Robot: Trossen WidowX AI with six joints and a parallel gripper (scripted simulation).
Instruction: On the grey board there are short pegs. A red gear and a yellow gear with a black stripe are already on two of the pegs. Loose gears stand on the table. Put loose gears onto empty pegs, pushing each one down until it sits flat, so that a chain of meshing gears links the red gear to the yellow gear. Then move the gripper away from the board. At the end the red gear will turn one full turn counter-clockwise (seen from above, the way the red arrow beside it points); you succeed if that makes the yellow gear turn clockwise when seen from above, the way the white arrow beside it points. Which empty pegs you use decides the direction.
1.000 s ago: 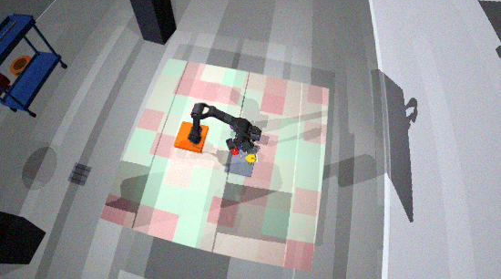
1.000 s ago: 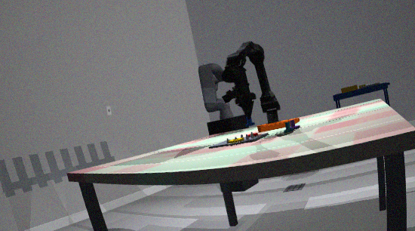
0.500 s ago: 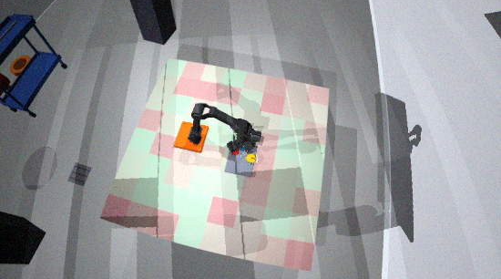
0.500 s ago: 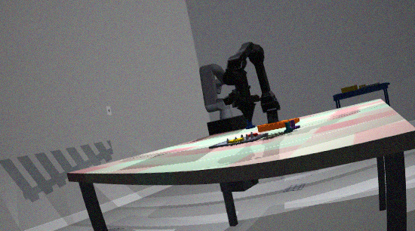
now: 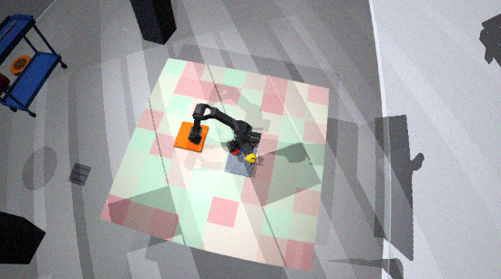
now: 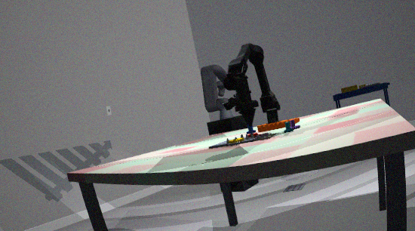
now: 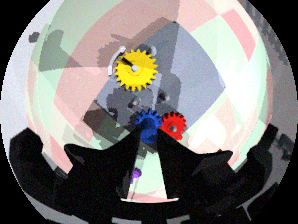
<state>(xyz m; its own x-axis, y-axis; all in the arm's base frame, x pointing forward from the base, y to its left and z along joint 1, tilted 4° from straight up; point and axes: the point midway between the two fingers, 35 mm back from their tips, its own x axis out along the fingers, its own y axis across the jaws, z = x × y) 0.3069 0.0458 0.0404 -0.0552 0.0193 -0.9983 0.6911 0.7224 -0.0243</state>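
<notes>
Right now my gripper tip is 4 cm past the red gear, 2 cm to the left of it and 4 cm above it. The rest, counted from my gripper tip: yellow gear (7 cm ahead, 3 cm to the right, 4 cm below); then white arrow (11 cm ahead, 2 cm to the right, 5 cm below); then blue gear (1 cm below).
</notes>
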